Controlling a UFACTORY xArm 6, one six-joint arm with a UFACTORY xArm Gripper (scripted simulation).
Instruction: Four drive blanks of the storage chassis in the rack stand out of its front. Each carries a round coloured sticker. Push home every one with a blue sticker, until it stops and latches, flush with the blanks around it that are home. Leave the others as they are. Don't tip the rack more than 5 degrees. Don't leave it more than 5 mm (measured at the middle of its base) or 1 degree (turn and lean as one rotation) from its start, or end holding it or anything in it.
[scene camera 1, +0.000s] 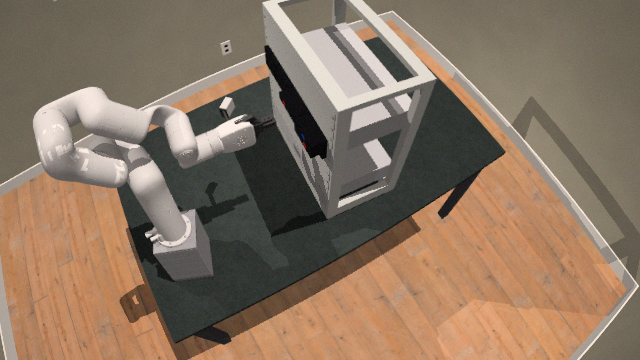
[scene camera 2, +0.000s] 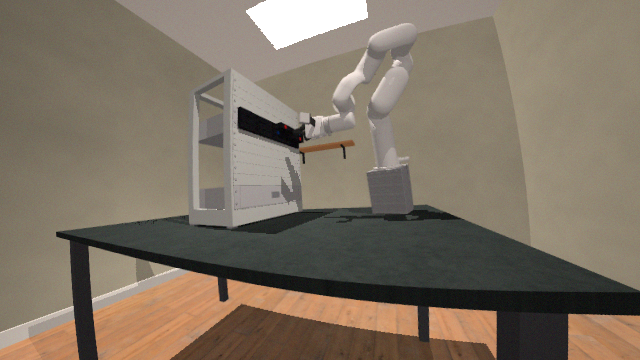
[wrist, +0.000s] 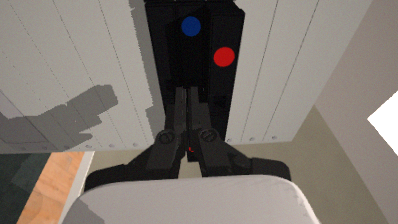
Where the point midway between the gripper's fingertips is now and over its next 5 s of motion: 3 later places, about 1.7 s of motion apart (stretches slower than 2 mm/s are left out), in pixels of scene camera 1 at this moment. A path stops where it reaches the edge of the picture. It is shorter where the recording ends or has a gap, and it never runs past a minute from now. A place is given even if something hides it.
My gripper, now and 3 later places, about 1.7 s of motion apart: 274, 119; 280, 142; 300, 135; 308, 131
